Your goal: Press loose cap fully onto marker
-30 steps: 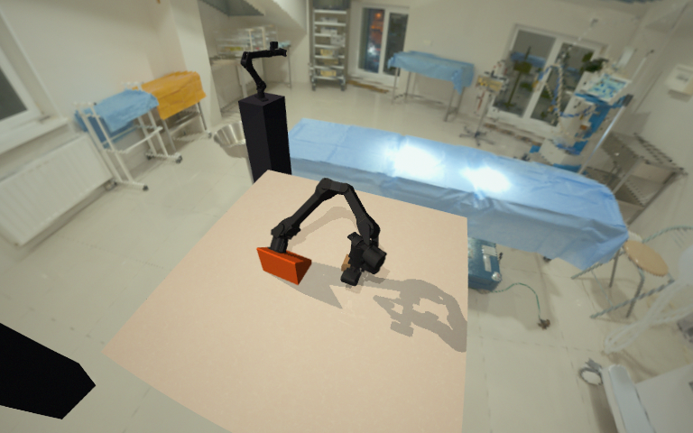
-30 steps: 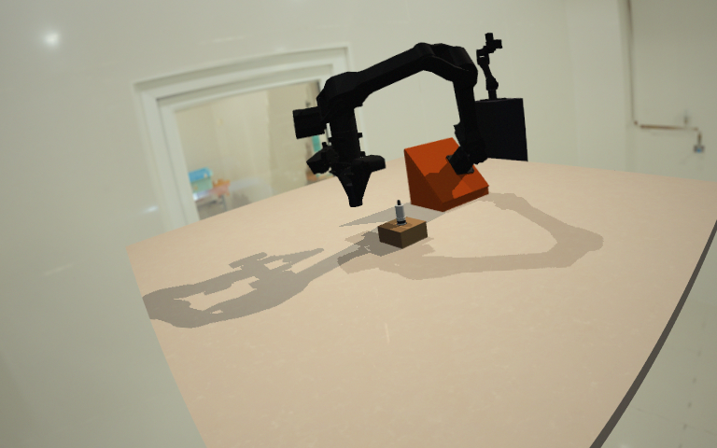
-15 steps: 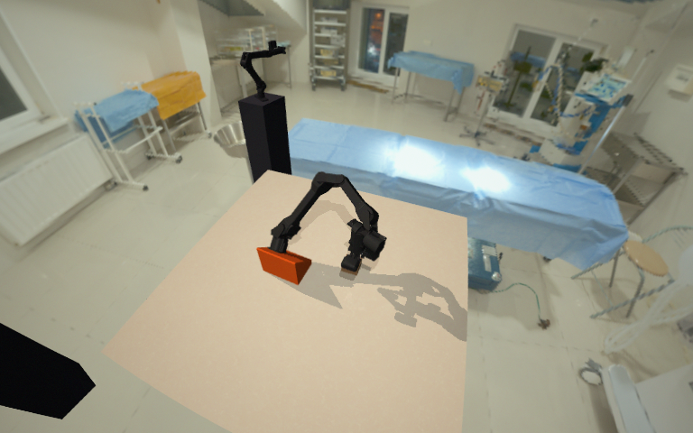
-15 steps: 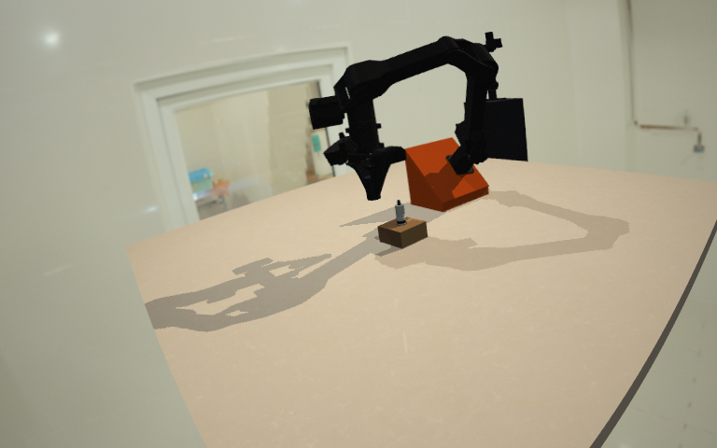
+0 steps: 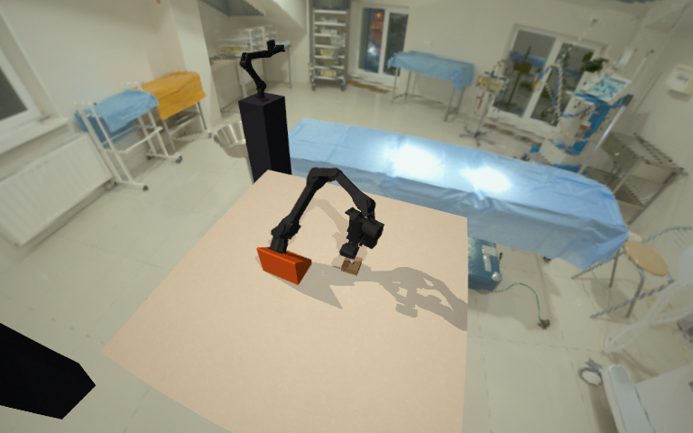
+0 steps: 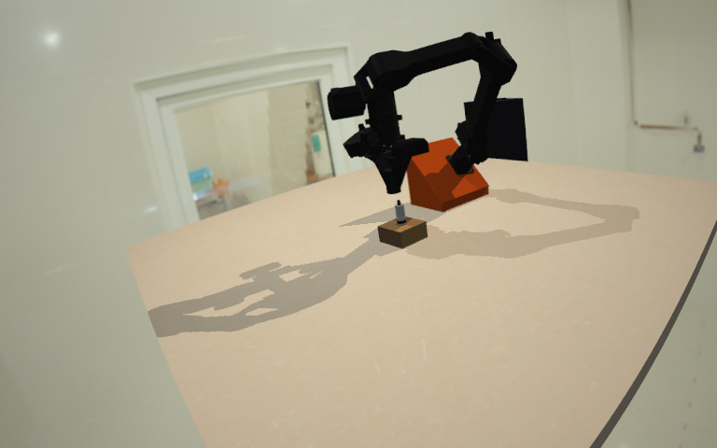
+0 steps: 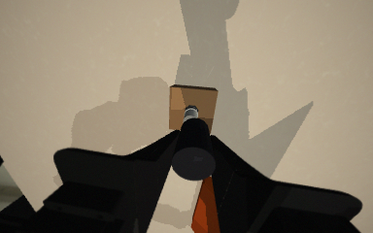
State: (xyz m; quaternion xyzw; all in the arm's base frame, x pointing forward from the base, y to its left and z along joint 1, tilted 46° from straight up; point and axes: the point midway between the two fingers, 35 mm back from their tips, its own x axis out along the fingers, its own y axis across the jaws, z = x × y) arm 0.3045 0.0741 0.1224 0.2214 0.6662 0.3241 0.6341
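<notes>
Right now the brown holder block is 1 cm to the left of my gripper tip and 10 cm below it. Also, from my gripper tip: black cap 1 cm above.
</notes>
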